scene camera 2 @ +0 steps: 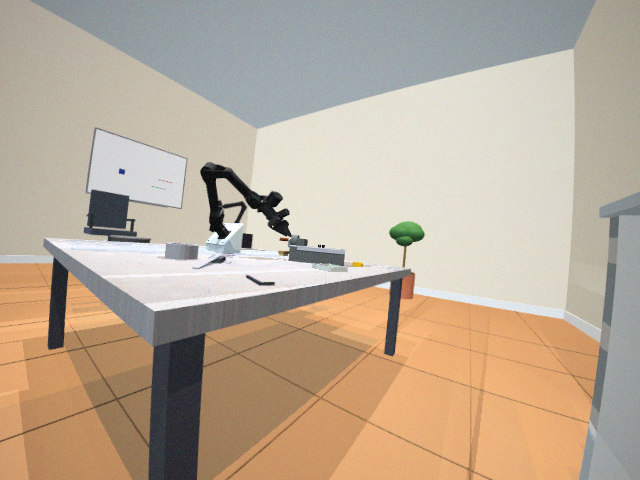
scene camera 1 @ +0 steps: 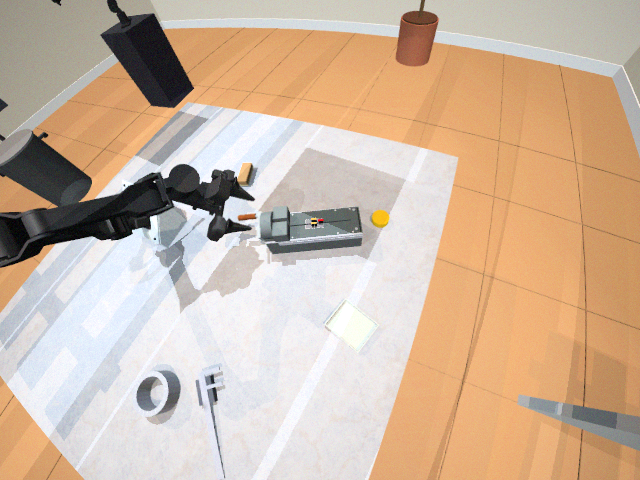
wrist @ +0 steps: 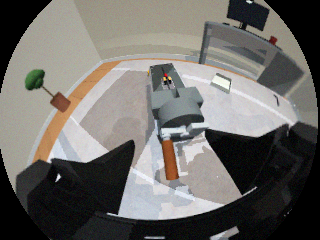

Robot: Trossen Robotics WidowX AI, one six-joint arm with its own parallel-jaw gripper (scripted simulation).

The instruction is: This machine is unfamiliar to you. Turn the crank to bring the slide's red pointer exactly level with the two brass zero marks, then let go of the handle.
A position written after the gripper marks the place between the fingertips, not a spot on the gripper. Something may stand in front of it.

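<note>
Open and holding nothing, the gripper point(scene camera 1: 252, 214) can also be seen at point(wrist: 170, 138). The scene includes a grey slide machine point(scene camera 1: 284, 232), which is visible at point(scene camera 2: 299, 251) and point(wrist: 173, 105) too, as well as a pale square tile point(scene camera 1: 349, 323).
</note>
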